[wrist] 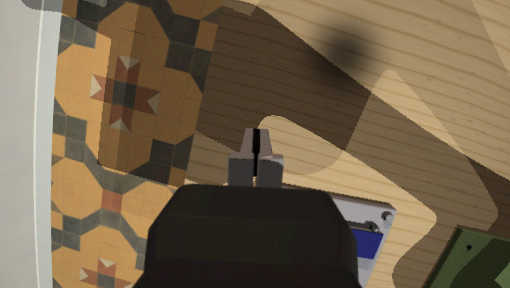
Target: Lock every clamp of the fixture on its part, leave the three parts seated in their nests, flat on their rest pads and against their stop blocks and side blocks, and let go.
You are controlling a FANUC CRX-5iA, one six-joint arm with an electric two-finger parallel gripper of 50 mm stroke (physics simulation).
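Frame: origin at the arm's base, x right, y ahead, z up, level; centimetres.
Seen in the pictures: gripper, fingertip midpoint: [256, 143].
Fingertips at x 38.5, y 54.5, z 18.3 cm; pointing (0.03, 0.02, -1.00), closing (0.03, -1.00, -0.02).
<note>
A point is followed by its place in that frame.
My gripper [256, 143] @[x 38.5, y 54.5, z 18.3 cm] is shut and empty; its fingertips meet at the middle of the wrist view, above the wooden table, beyond the far edge of the fixture. The fixture's light grey plate [354, 206] @[x 24.9, y 37.6, z 0.1 cm] shows at the lower right of the gripper, with most of it hidden behind the dark gripper body. A blue part [368, 243] @[x 19.1, y 34.5, z 1.7 cm] shows partly on the plate, beside a dark metal piece. The clamps and the other two parts are hidden or cannot be made out, so whether the clamps are locked cannot be told.
The wooden table [300, 65] @[x 46.2, y 49.0, z -1.4 cm] carries broad shadows. A green plate [450, 255] @[x 15.9, y 16.8, z -0.2 cm] with a small dark hole lies at the lower right. The patterned tile floor [75, 190] lies beyond the table's left edge, with a pale wall [17, 150] at the far left.
</note>
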